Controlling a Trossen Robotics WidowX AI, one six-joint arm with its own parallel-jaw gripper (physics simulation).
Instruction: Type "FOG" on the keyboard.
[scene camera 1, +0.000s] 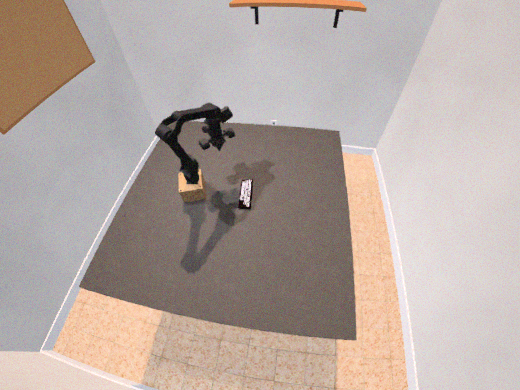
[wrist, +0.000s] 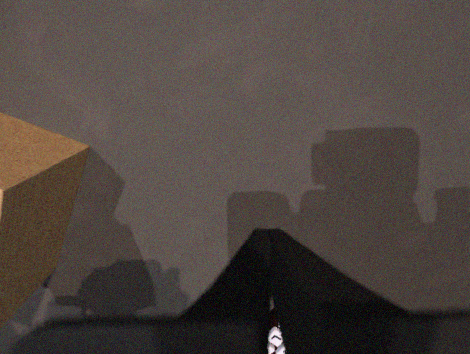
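Seen in the pictures: gripper, between the fingertips: (scene camera 1: 219, 149) (wrist: 266, 241); arm's base, origin of its link: (scene camera 1: 192, 179).
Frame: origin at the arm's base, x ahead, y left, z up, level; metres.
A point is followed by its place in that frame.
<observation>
A small dark keyboard (scene camera 1: 246, 194) @(x 0.287, y -0.043, z -0.087 m) with white keys lies on the dark grey table surface (scene camera 1: 295, 240) @(x 0.534, y -0.309, z -0.103 m). A narrow sliver of the keyboard (wrist: 275, 341) @(x 0.267, y 0.000, z -0.087 m) shows through the gap between the fingers in the wrist view; the single letters cannot be read. My gripper (scene camera 1: 219, 148) @(x 0.141, y 0.143, z 0.073 m) (wrist: 266, 241) @(x 0.141, y 0.143, z 0.073 m) is shut and empty, its fingertips meeting and pointing down. It hangs high above the surface, apart from the keyboard, up and to the left of it in the scene view.
The arm stands on a wooden block (scene camera 1: 192, 194) @(x -0.001, y -0.069, z -0.045 m) (wrist: 37, 220) @(x 0.044, y 0.024, z -0.041 m) left of the keyboard. Shadows of the arm fall on the surface around the keyboard. An orange shelf (scene camera 1: 300, 5) is on the back wall, and a brown panel (scene camera 1: 40, 55) is at the upper left.
</observation>
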